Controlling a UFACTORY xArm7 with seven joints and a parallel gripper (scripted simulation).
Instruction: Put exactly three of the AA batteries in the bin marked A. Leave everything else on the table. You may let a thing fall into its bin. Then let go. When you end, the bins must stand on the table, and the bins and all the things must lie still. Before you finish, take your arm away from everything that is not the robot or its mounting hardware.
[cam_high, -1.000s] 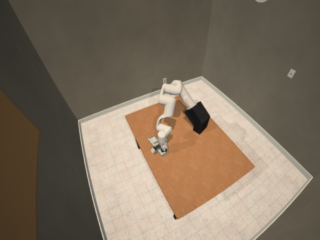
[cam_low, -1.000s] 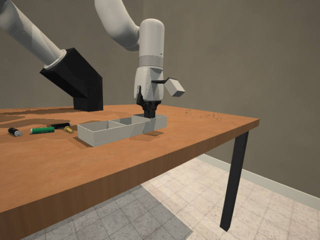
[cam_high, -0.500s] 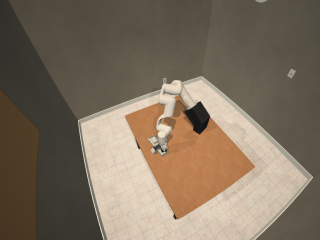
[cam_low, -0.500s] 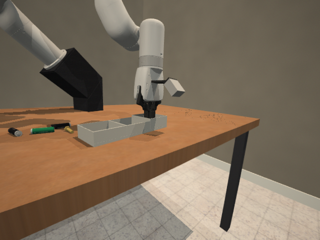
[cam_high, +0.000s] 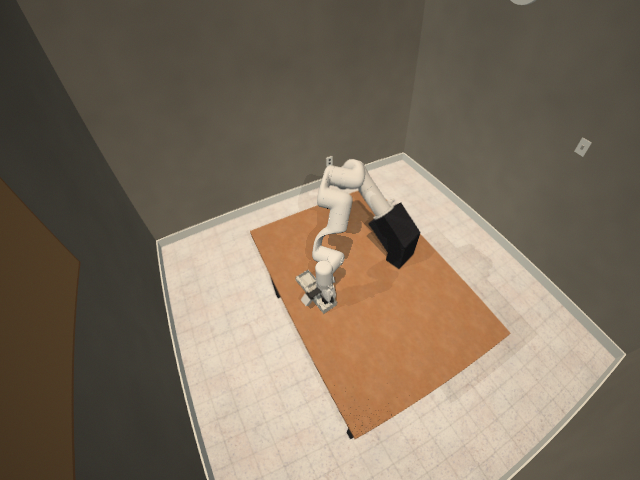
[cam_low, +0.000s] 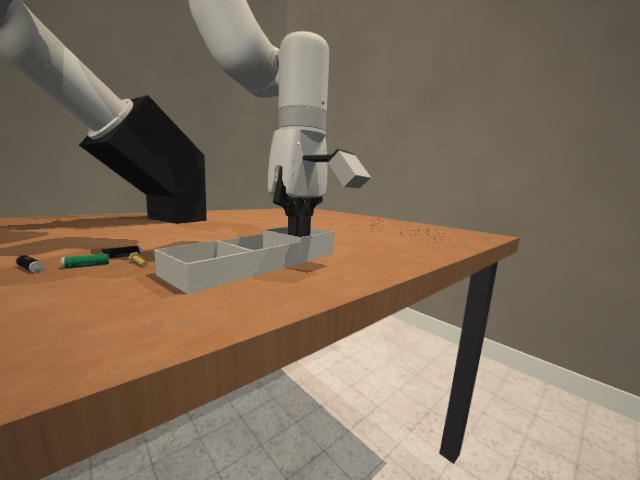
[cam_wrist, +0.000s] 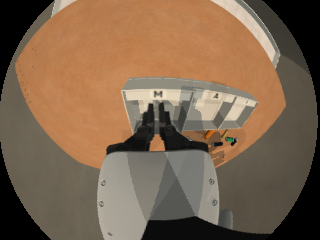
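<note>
The green battery is 150 mm behind my hand, 250 mm to the right of it and 40 mm below it. From my hand the other things lie so: three-compartment bin 90 mm to the right, 20 mm below; orange battery 90 mm behind, 130 mm to the right, 40 mm below; pale piece 120 mm behind, 80 mm to the right, 40 mm below.
</note>
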